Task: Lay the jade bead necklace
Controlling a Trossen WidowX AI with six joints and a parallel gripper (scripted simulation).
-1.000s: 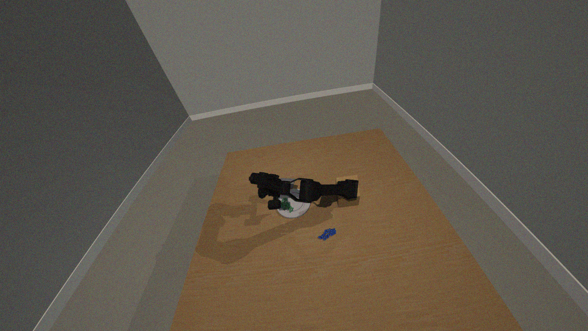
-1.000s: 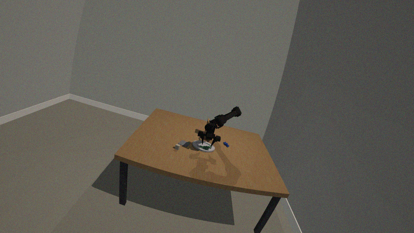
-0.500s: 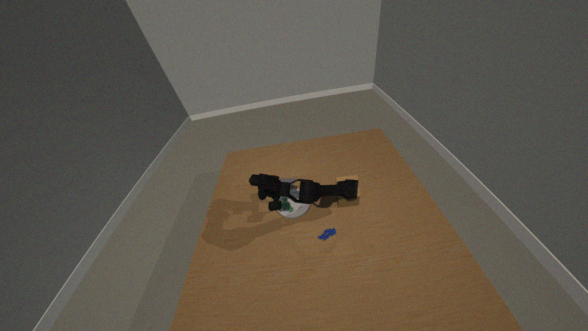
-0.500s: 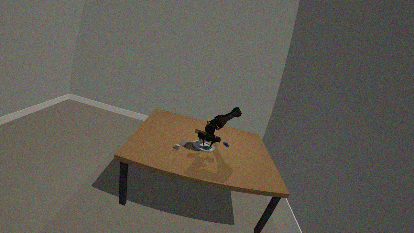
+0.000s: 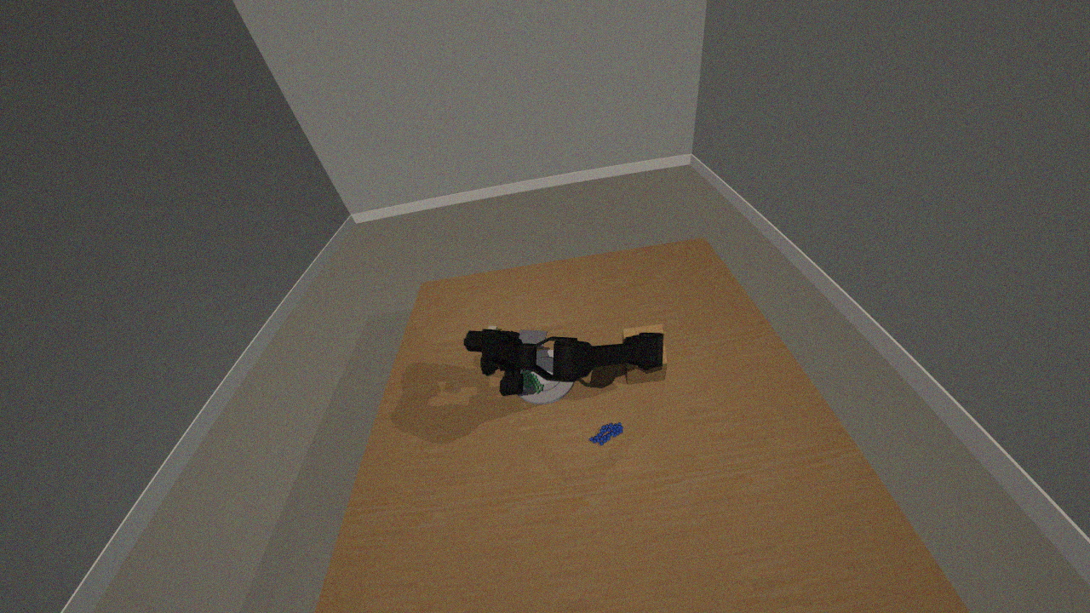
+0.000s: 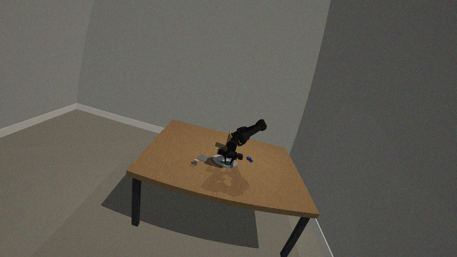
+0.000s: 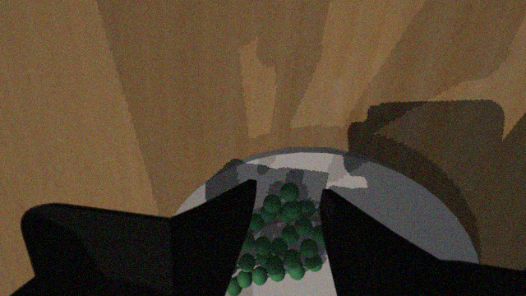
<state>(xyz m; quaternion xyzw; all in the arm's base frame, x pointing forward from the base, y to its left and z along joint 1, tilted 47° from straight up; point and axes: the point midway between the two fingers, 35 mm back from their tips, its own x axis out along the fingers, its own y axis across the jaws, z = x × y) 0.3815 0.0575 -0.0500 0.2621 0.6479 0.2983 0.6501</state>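
Now: the round bead board 8 cm behind my gripper tip, 2 cm to the right of it and 1 cm below it. Also, from my gripper tip: pale block (10 cm ahead, 23 cm to the right); then flat grey plate (3 cm behind, 19 cm to the right, 2 cm below).
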